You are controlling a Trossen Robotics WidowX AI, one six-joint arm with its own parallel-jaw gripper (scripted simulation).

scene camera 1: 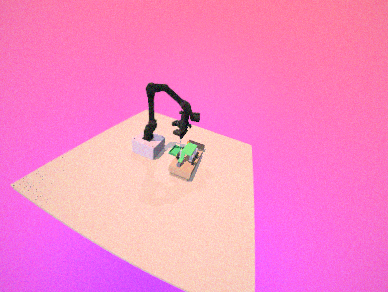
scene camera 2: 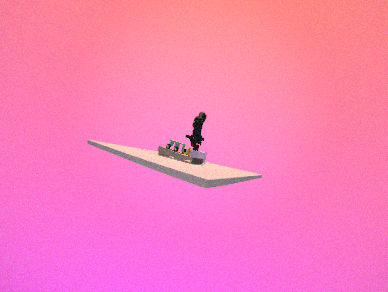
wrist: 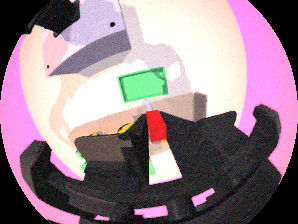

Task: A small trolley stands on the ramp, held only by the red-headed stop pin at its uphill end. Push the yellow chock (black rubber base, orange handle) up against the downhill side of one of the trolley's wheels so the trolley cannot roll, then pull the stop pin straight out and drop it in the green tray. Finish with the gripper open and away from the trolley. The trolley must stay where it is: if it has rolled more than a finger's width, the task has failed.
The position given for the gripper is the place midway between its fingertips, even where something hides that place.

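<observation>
There's a red-headed stop pin in the gripper (wrist: 152, 116), which is carrying it.
</observation>
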